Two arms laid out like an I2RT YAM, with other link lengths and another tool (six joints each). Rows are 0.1 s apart.
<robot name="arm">
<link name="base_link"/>
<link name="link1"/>
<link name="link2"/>
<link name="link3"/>
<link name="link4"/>
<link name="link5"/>
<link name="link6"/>
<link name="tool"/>
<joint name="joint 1" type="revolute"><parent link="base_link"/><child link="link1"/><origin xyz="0.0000 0.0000 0.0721" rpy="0.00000 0.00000 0.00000"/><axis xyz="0 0 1"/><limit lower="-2.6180" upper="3.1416"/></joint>
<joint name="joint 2" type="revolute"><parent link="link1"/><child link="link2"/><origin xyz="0.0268 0.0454 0.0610" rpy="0.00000 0.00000 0.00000"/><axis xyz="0 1 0"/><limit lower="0.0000" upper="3.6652"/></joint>
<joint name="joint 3" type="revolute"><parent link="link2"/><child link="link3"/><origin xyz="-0.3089 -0.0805 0.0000" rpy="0.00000 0.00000 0.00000"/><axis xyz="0 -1 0"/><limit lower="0.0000" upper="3.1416"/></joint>
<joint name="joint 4" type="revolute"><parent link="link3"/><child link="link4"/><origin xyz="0.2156 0.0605 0.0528" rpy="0.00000 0.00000 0.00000"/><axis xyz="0 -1 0"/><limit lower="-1.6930" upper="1.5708"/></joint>
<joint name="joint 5" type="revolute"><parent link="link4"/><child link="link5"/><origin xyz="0.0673 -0.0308 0.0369" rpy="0.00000 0.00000 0.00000"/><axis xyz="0 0 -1"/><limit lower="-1.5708" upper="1.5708"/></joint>
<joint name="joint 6" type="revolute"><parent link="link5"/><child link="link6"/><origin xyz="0.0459 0.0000 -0.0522" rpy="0.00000 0.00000 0.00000"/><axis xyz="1 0 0"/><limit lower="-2.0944" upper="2.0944"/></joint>
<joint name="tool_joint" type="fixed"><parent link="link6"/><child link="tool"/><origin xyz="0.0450 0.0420 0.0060" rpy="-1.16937 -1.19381 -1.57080"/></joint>
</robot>
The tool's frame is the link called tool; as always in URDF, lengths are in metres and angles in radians.
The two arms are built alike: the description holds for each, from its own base.
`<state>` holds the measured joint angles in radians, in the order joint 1, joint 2, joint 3, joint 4, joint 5, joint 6, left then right.
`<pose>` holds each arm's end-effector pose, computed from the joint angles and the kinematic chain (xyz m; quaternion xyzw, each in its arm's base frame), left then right.
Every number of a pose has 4 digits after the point. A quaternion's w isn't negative.
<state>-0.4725 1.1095 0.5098 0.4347 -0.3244 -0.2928 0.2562 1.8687 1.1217 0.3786 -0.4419 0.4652</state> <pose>0.2351 -0.0491 0.2872 -0.7380 -0.0252 -0.6579 0.1479 0.4094 0.1744 0.2805 -0.7018 0.0364 -0.3915 0.5941</pose>
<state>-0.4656 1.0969 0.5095 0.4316 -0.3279 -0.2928 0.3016 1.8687 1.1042 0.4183 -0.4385 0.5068</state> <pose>0.2335 -0.0462 0.2893 -0.7353 -0.0308 -0.6602 0.1499 0.4015 0.1917 0.2811 -0.6930 0.0343 -0.3804 0.6114</pose>
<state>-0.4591 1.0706 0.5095 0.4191 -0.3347 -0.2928 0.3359 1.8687 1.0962 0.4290 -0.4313 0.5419</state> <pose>0.2294 -0.0419 0.2930 -0.7313 -0.0384 -0.6638 0.1521 0.3955 0.2043 0.2807 -0.6902 0.0389 -0.3678 0.6219</pose>
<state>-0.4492 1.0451 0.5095 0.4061 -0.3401 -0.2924 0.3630 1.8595 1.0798 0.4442 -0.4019 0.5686</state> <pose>0.2254 -0.0371 0.2962 -0.7274 -0.0463 -0.6668 0.1553 0.3900 0.2121 0.2813 -0.6878 0.0463 -0.3679 0.6241</pose>
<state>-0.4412 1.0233 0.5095 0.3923 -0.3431 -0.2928 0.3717 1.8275 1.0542 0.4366 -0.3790 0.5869</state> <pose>0.2219 -0.0333 0.2985 -0.7250 -0.0520 -0.6685 0.1575 0.3824 0.2109 0.2850 -0.6877 0.0569 -0.3698 0.6221</pose>
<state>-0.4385 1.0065 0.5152 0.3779 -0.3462 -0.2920 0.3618 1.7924 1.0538 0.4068 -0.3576 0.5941</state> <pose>0.2194 -0.0312 0.3018 -0.7225 -0.0555 -0.6707 0.1584 0.3802 0.2036 0.2947 -0.6862 0.0673 -0.3807 0.6162</pose>
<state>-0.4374 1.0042 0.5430 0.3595 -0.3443 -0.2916 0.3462 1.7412 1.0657 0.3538 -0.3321 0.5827</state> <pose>0.2207 -0.0317 0.3095 -0.7193 -0.0576 -0.6745 0.1561 0.3767 0.1936 0.3109 -0.6849 0.0714 -0.3988 0.6056</pose>
